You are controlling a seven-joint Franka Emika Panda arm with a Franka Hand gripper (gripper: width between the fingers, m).
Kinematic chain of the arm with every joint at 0, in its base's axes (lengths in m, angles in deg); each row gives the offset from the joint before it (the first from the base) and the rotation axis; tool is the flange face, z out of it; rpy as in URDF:
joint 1: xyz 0 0 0.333 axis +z
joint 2: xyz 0 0 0 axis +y
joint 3: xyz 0 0 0.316 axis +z
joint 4: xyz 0.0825 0 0 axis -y
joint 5: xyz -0.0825 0 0.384 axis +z
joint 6: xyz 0 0 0 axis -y
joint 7: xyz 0.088 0 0 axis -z
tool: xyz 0 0 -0.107 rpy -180 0 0
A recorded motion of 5 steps. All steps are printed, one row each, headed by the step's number.
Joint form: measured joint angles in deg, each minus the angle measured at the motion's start. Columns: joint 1, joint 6, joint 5, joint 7, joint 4, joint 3, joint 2.
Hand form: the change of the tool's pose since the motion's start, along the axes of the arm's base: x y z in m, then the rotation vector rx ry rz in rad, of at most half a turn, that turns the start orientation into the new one. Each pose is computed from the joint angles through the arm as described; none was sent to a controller.
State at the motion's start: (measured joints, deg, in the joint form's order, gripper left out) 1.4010 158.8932 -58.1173 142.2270 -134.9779 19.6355 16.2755
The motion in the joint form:
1: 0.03 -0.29 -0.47 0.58 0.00 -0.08 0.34
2: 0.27 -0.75 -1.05 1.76 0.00 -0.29 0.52
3: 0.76 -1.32 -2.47 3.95 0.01 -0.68 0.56
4: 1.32 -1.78 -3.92 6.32 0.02 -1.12 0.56
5: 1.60 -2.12 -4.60 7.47 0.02 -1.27 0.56
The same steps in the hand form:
1: -0.0008 -0.0009 -0.0034 -0.0050 0.0042 -0.0050
2: -0.0017 -0.0015 -0.0059 -0.0105 0.0046 -0.0176
3: -0.0030 -0.0017 -0.0077 -0.0184 -0.0034 -0.0333
4: -0.0044 -0.0015 -0.0091 -0.0237 -0.0138 -0.0502
5: -0.0053 -0.0011 -0.0099 -0.0275 -0.0185 -0.0583

